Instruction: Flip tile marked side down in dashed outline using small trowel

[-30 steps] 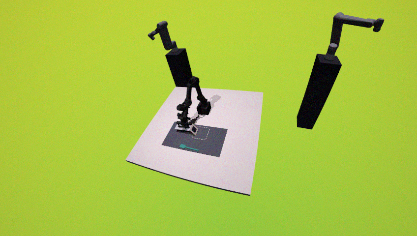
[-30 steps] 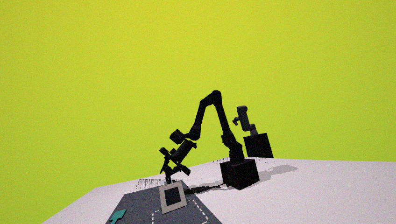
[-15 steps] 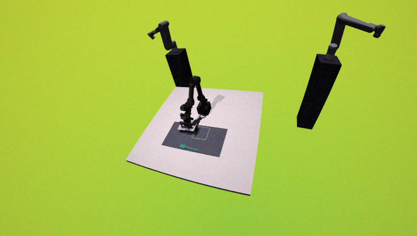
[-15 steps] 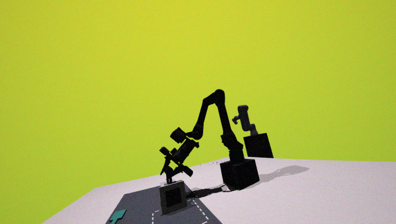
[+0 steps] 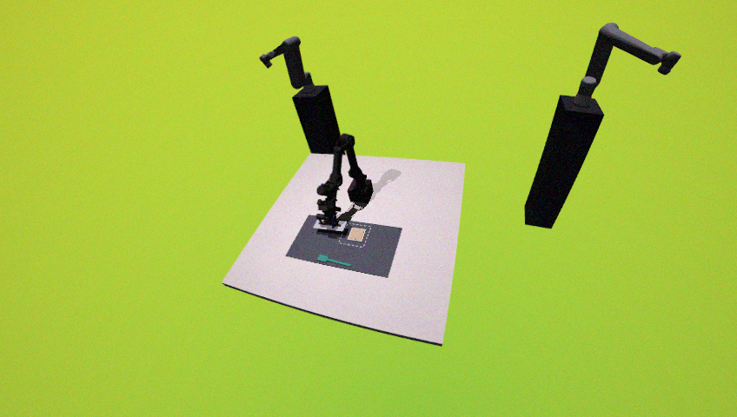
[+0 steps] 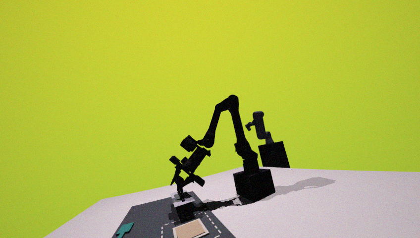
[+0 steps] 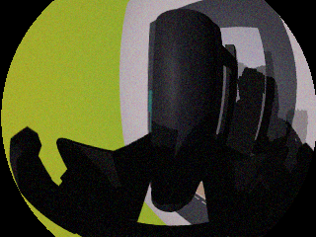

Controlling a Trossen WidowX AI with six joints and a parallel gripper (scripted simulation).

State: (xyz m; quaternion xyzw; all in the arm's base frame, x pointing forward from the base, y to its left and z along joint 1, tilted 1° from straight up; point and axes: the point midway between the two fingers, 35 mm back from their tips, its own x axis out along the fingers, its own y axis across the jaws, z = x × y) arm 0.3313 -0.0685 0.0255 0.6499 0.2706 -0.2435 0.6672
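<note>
Right now the tan tile is 30 mm behind my gripper tip, 150 mm to the left of it and 90 mm below it. Also, from my gripper tip: teal tool-shaped piece 180 mm ahead, 80 mm to the left, 100 mm below; small trowel 30 mm behind, 10 mm below; dark mat 40 mm ahead, 90 mm to the left, 120 mm below.
</note>
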